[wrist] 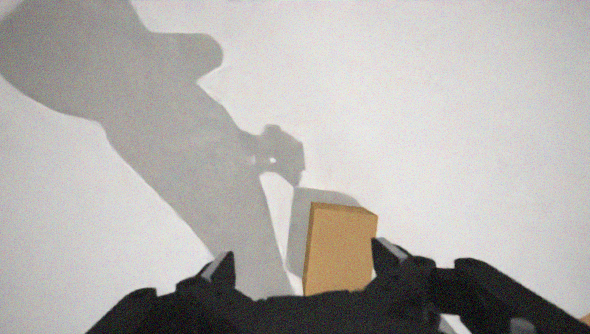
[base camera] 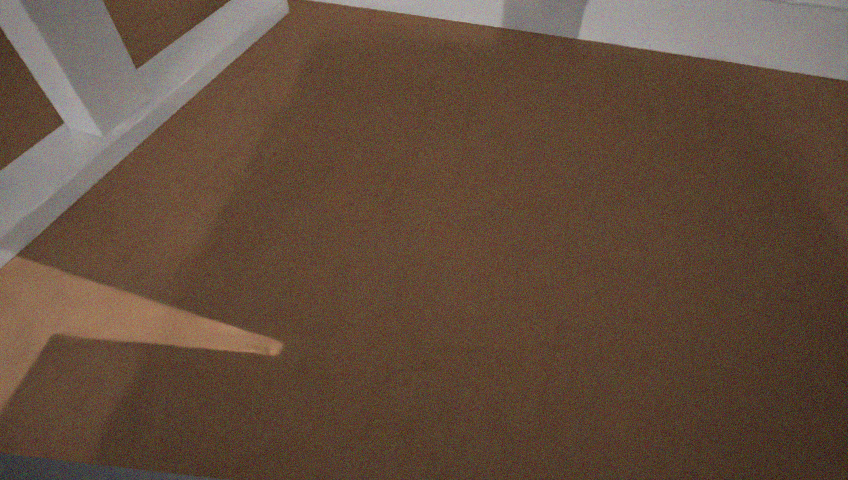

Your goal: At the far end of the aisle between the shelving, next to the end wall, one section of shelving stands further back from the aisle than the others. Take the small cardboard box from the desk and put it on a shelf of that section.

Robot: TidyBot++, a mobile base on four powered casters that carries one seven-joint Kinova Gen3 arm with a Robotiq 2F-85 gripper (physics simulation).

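Frame: origin at the arm's base, x down, y right, z back, level; millimetres.
Seen in the pictures: gripper, fingertip midpoint: [wrist: 303,259].
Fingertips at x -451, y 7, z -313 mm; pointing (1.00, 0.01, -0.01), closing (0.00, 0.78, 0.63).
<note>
A point is followed by its place in that frame.
The small cardboard box [wrist: 340,247] @[x -373, y 23, z -275 mm] stands on the white desk top [wrist: 450,125] @[x -323, y 205, z -270 mm] in the lower middle of the wrist view. My gripper [wrist: 303,259] @[x -451, y 8, z -313 mm] is open, with its fingers wide apart. The box shows between the fingertips, much nearer the right one, and that fingertip overlaps the box's right edge in the view. The near end of the box is hidden behind the gripper body. Whether the fingers are above the box or beside it is hard to tell. The shelving section by the end wall does not show in either view.
In the base camera view, a white leg frame [base camera: 178,77] stands on the brown floor [base camera: 476,237] @[x 397, y 24, z -408 mm] at the left. A white surface [base camera: 702,35] @[x 364, y 340, z -797 mm] runs along the top edge. The shadow of the arm [wrist: 150,110] falls across the desk top in the wrist view.
</note>
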